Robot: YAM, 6 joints.
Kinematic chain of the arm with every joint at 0, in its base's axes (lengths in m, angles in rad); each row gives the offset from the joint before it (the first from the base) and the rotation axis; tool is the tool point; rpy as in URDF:
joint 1: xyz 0 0 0.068 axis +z
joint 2: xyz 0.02 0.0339 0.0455 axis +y
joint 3: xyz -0.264 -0.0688 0 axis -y
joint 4: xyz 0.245 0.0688 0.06 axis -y
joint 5: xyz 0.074 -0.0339 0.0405 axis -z
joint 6: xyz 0.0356 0 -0.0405 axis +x
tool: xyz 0 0 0 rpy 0 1.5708 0
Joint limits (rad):
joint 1: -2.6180..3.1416
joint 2: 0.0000..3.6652
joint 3: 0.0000..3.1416
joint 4: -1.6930..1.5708
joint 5: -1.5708..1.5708
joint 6: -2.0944..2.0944
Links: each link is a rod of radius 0.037 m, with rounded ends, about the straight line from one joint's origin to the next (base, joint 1, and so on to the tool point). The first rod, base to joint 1, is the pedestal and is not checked.
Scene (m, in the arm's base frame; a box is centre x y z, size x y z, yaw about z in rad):
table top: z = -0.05
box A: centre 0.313 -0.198 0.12 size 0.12 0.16 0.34 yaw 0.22
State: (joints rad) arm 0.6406 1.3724 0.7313 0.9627 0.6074 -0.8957
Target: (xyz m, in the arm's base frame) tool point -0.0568 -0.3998 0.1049
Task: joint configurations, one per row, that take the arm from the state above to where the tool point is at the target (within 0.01 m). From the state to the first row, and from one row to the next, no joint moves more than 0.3 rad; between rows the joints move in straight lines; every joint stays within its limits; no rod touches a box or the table.
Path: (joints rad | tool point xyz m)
1: 0.3844 1.5324 0.5485 0.9110 0.6564 -0.7903 | 0.2839 0.0914 0.1991
2: 0.1282 1.6924 0.3656 0.8592 0.7055 -0.6848 | 0.2605 0.0103 0.1067
3: -0.1280 1.8525 0.1828 0.8075 0.7545 -0.5794 | 0.1892 -0.0489 0.0415
4: -0.3842 2.0125 0.0000 0.7558 0.8035 -0.4739 | 0.0950 -0.0661 0.0111
5: -0.6385 2.0332 0.1881 0.7772 0.7807 -0.5583 | 0.1272 -0.1256 0.0107
6: -0.8928 2.0540 0.3762 0.7985 0.7580 -0.6426 | 0.1314 -0.2021 0.0204
7: -1.1471 2.0748 0.5643 0.8199 0.7352 -0.7270 | 0.1014 -0.2829 0.0398
8: -1.4015 2.0955 0.7525 0.8413 0.7125 -0.8113 | 0.0368 -0.3534 0.0683
9: -1.6558 2.1163 0.9406 0.8627 0.6897 -0.8957 | -0.0568 -0.3998 0.1049

